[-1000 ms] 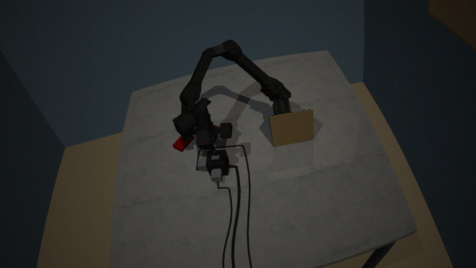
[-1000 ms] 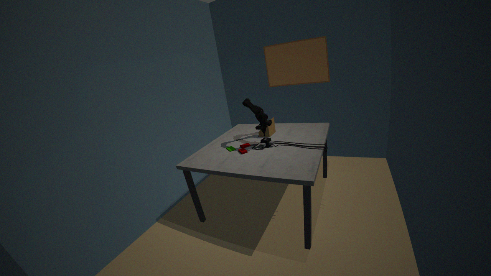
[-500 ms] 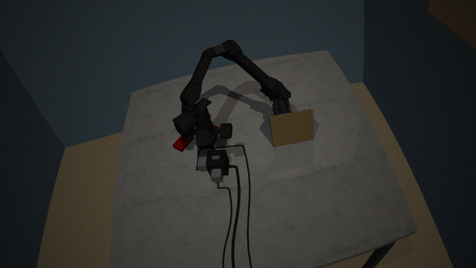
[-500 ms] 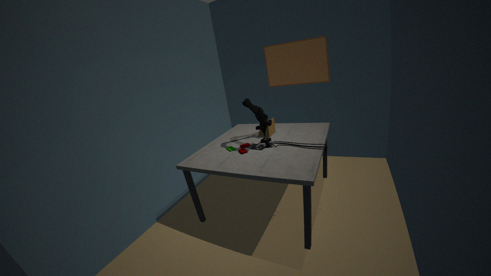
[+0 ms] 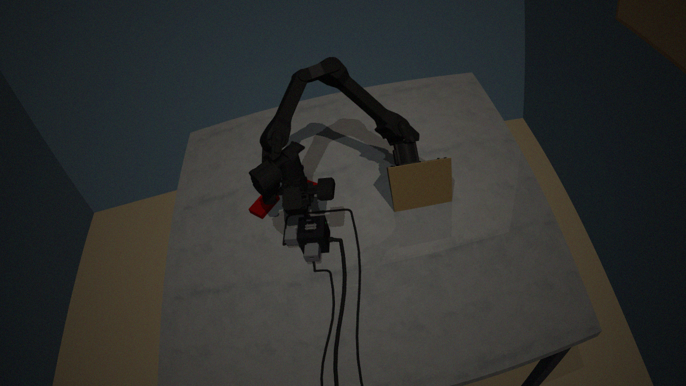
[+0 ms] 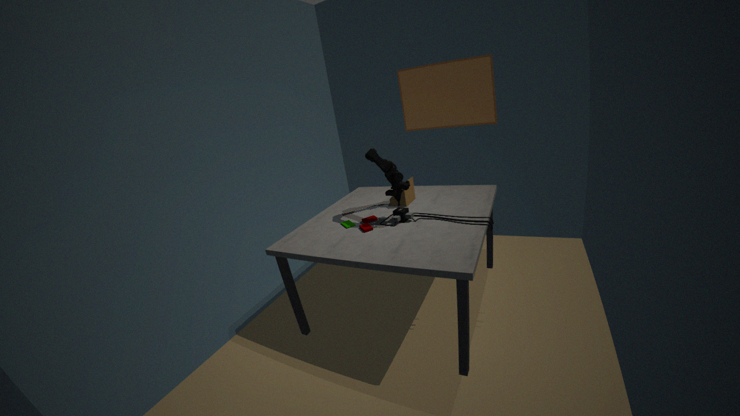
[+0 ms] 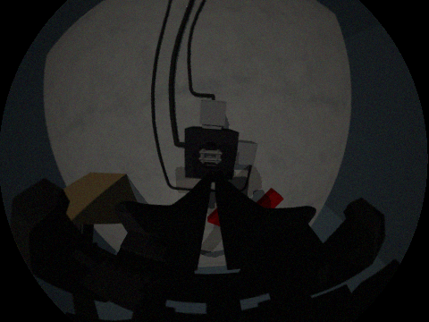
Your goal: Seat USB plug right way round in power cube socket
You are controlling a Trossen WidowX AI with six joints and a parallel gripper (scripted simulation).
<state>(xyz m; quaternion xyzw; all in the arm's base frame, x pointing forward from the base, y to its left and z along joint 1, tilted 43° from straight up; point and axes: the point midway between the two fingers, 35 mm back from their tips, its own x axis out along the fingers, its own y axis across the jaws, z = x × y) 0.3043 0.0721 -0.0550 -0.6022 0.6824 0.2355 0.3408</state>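
The USB plug lies 2 cm below my gripper tip. The rest, counted from my gripper tip: green block (36 cm to the right, 13 cm below, 11 cm ahead); then socket (6 cm below).
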